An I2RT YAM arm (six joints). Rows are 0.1 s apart.
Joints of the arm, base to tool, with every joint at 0 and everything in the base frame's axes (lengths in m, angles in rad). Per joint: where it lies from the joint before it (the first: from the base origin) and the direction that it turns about. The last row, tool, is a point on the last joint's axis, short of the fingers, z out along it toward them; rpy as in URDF.
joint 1: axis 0 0 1 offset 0 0 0.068
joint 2: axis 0 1 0 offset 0.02 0.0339 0.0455
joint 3: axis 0 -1 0 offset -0.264 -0.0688 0
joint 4: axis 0 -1 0 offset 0.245 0.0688 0.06
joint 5: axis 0 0 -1 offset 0.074 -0.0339 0.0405
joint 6: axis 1 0 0 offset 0.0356 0 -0.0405
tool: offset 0 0 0 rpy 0 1.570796 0
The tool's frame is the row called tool.
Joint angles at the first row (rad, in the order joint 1, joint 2, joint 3, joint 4, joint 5, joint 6):
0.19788 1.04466 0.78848 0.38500 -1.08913 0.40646
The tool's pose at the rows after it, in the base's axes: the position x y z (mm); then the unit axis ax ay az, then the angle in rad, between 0 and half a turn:
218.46 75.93 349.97 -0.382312 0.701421 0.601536 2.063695
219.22 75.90 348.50 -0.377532 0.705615 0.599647 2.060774
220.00 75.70 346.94 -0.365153 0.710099 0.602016 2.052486
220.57 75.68 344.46 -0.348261 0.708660 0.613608 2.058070
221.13 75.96 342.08 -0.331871 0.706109 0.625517 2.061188
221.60 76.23 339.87 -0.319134 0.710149 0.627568 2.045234
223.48 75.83 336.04 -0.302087 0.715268 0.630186 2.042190
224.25 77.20 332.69 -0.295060 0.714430 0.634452 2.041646
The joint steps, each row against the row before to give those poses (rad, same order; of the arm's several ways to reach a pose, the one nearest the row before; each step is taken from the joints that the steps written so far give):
0.00001 -0.00154 0.00153 -0.00303 0.00306 -0.00299
0.00000 0.00154 -0.00306 -0.00155 0.01071 -0.00157
-0.00003 0.00152 -0.01072 0.02602 0.01985 0.02447
0.00003 0.00458 -0.01990 0.05814 0.00780 0.05969
0.00154 0.00613 -0.01998 0.06298 0.01072 0.05991
0.00306 0.00156 -0.01380 0.02924 0.02907 0.01847
-0.00151 0.00762 -0.01378 0.02599 0.02155 0.02445
0.00608 0.00769 -0.01384 0.03224 0.01225 0.01852

